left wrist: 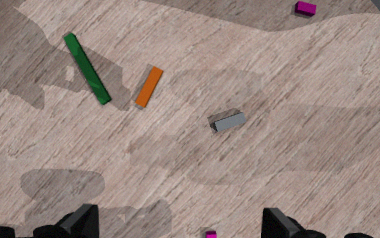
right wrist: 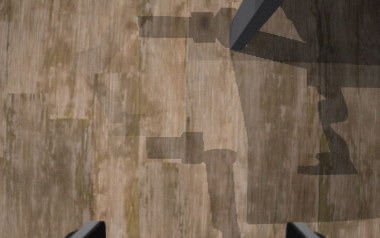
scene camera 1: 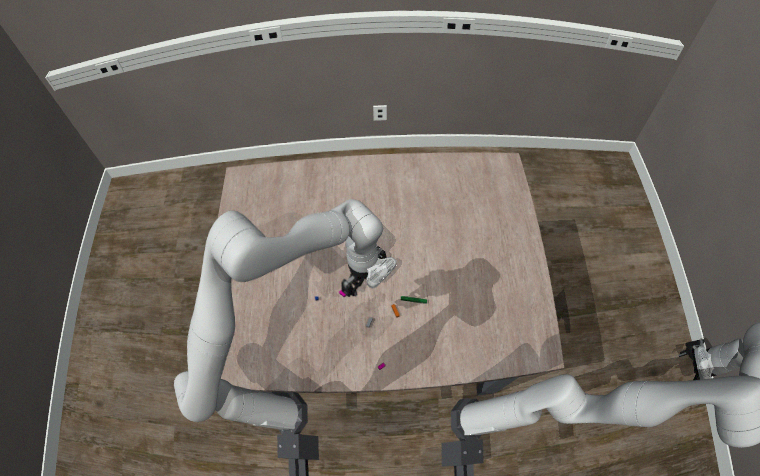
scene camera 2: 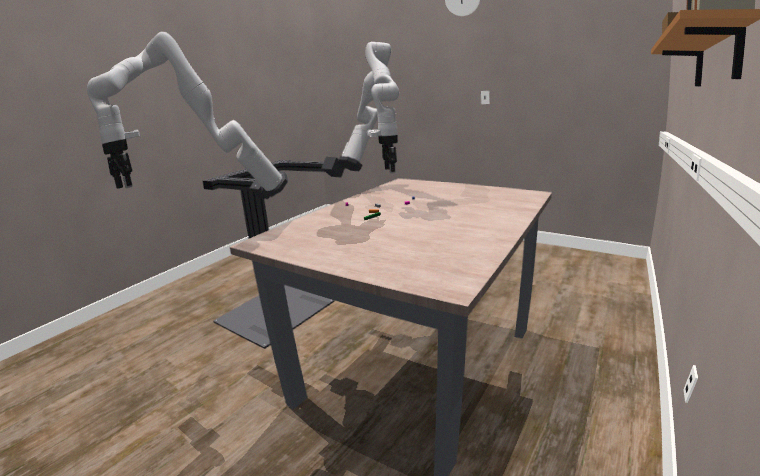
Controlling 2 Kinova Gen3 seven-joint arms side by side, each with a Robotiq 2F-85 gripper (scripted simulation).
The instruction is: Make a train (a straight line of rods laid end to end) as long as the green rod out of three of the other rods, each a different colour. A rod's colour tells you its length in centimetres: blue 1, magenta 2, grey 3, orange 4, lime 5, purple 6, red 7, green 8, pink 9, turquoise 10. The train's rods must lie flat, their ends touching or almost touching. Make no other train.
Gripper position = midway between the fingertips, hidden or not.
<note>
I see my right gripper (scene camera 2: 124, 187) and a green rod (left wrist: 96, 84).
The right wrist view misses the green rod: it is out of frame.
</note>
